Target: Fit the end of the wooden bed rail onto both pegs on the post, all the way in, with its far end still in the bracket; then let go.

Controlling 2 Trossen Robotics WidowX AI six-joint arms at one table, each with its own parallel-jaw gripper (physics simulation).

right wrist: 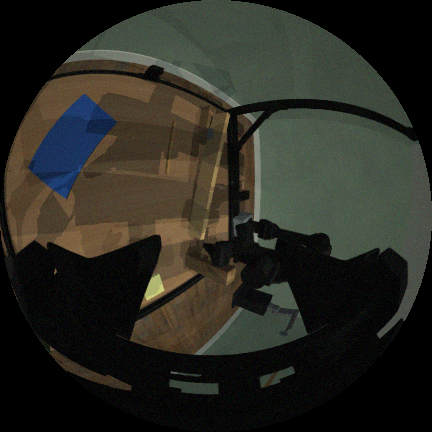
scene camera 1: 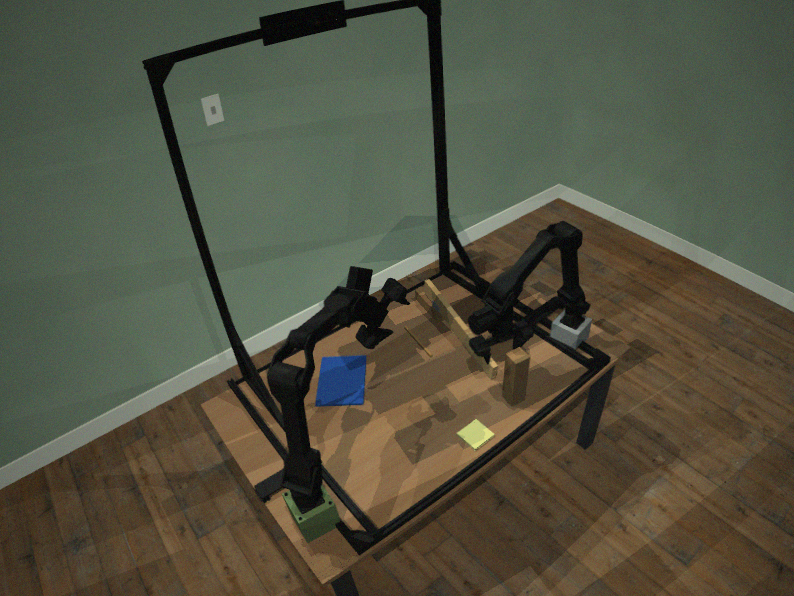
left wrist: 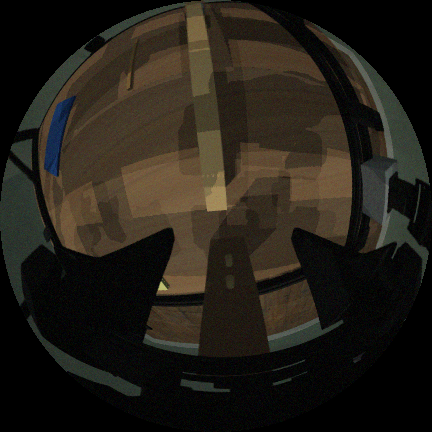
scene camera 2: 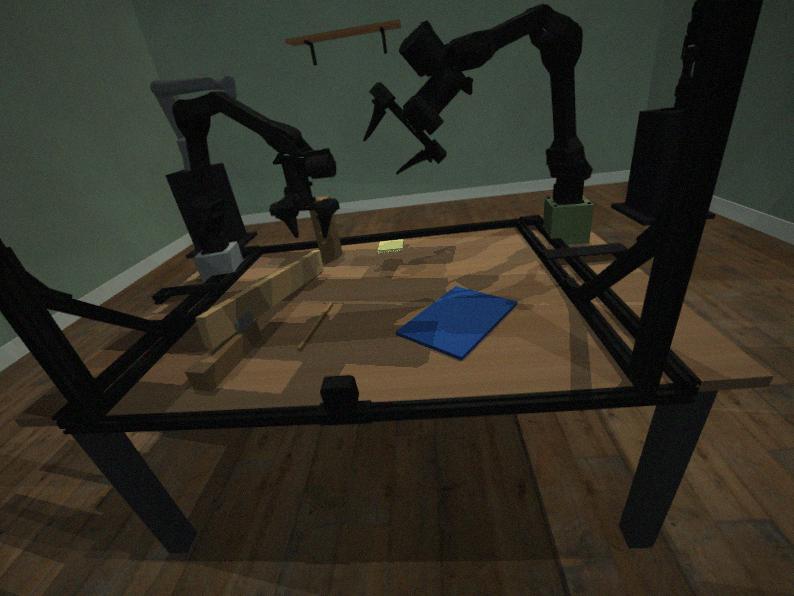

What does my left gripper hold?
Nothing.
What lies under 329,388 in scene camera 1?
A blue mat.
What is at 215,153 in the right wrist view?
A wooden bed rail.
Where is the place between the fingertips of my right gripper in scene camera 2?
380,157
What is my right gripper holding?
Nothing.
